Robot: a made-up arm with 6 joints.
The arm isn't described. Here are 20 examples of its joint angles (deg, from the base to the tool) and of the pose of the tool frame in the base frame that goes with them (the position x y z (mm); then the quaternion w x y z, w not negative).
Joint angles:
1: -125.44 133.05 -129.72 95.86 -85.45 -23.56
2: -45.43 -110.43 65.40 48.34 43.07 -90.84
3: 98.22 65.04 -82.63 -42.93 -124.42 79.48
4: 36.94 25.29 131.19 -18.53 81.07 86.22
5: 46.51 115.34 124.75 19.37 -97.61 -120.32
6: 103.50 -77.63 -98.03 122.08 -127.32 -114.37
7: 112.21 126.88 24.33 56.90 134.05 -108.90
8: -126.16 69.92 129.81 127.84 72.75 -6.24
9: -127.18 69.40 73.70 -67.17 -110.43 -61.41
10: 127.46 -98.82 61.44 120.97 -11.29 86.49
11: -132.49 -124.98 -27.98 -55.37 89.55 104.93
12: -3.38 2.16 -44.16 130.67 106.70 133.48
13: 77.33 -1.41 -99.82 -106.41 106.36 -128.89
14: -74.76 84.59 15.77 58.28 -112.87 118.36
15: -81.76 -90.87 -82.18 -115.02 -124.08 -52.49
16: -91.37 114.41 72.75 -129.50 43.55 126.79
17: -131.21 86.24 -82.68 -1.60 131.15 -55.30
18: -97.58 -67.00 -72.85 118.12 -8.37 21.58
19: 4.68 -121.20 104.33 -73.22 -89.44 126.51
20: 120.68 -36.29 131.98 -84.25 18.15 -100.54
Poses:
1: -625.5 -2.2 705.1 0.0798 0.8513 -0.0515 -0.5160
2: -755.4 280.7 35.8 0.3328 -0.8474 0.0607 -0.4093
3: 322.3 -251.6 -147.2 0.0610 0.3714 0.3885 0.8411
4: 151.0 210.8 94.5 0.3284 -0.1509 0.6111 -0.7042
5: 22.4 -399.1 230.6 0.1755 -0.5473 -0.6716 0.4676
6: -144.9 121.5 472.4 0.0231 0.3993 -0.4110 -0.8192
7: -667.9 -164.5 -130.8 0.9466 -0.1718 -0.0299 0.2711
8: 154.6 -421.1 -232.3 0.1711 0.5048 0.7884 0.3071
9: -245.3 -158.8 -545.0 0.3707 0.6030 -0.5049 0.4941
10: -801.1 390.8 -597.2 0.5975 -0.7508 0.0373 -0.2790
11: -138.4 -120.2 561.1 0.4473 0.4020 0.3261 -0.7293
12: -446.4 131.0 -317.6 0.6921 -0.6524 -0.1290 -0.2806
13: -747.1 46.1 228.7 0.8961 0.4075 0.0978 -0.1460
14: -328.2 -578.1 650.3 0.7275 0.3712 0.3779 0.4360
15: -803.1 -110.3 -238.9 0.7735 -0.4019 -0.4884 0.0408
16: -808.9 -316.8 257.2 0.6849 -0.6706 0.0910 0.2699
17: -339.6 368.6 139.3 0.3560 0.6211 -0.6077 -0.3438
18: -680.9 223.9 -473.9 0.1208 -0.9127 0.2189 -0.3233
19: -219.7 740.7 -88.9 0.0454 0.4931 -0.8337 0.2442
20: -100.1 -76.9 -422.1 0.2672 -0.1727 -0.9141 -0.2515
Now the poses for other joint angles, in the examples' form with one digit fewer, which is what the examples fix.
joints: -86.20 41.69 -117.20 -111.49 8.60 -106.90
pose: -725 279 390 0.281 -0.916 0.215 0.191
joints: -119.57 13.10 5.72 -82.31 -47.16 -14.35
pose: -276 -764 -3 0.259 0.768 0.581 0.077
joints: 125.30 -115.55 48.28 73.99 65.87 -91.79
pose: -778 -191 180 0.725 0.532 0.431 -0.077
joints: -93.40 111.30 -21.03 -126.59 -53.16 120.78
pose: -638 -622 402 0.187 -0.896 -0.302 0.268
